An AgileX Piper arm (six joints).
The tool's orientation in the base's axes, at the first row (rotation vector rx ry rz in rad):
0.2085, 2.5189, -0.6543
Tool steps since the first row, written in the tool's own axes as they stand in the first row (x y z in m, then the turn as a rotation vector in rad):
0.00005, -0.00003, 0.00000, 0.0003, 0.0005, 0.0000
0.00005, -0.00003, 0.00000, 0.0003, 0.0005, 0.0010
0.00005, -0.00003, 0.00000, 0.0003, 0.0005, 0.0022
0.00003, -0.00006, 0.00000, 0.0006, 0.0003, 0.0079
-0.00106, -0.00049, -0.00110, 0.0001, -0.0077, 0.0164
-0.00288, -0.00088, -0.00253, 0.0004, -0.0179, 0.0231
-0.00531, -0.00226, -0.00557, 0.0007, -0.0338, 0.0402
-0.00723, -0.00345, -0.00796, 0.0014, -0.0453, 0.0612
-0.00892, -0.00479, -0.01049, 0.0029, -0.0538, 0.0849
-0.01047, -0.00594, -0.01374, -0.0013, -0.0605, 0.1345
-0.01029, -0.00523, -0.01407, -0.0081, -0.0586, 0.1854
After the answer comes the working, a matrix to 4 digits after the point.
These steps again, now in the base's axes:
-0.00005, -0.00003, -0.00001, -0.0001, 0.0004, -0.0004
-0.00005, -0.00003, -0.00001, 0.0003, -0.0001, -0.0011
-0.00005, -0.00003, -0.00001, 0.0009, -0.0006, -0.0020
-0.00004, -0.00005, 0.00001, 0.0031, -0.0036, -0.0063
0.00027, 0.00010, 0.00158, 0.0052, -0.0148, -0.0091
0.00107, 0.00043, 0.00376, 0.0052, -0.0269, -0.0101
0.00139, 0.00068, 0.00787, 0.0084, -0.0492, -0.0165
0.00163, 0.00078, 0.01115, 0.0142, -0.0695, -0.0278
0.00156, 0.00083, 0.01447, 0.0213, -0.0885, -0.0428
0.00110, 0.00139, 0.01818, 0.0454, -0.1187, -0.0748
0.00099, 0.00218, 0.01804, 0.0747, -0.1422, -0.1099

The tool's axes in the first row as the columns of a matrix, in the base's axes (rounded; the answer above uses it unrounded):
-0.8505, 0.2704, 0.4511
0.0166, 0.8712, -0.4907
-0.5256, -0.4099, -0.7455

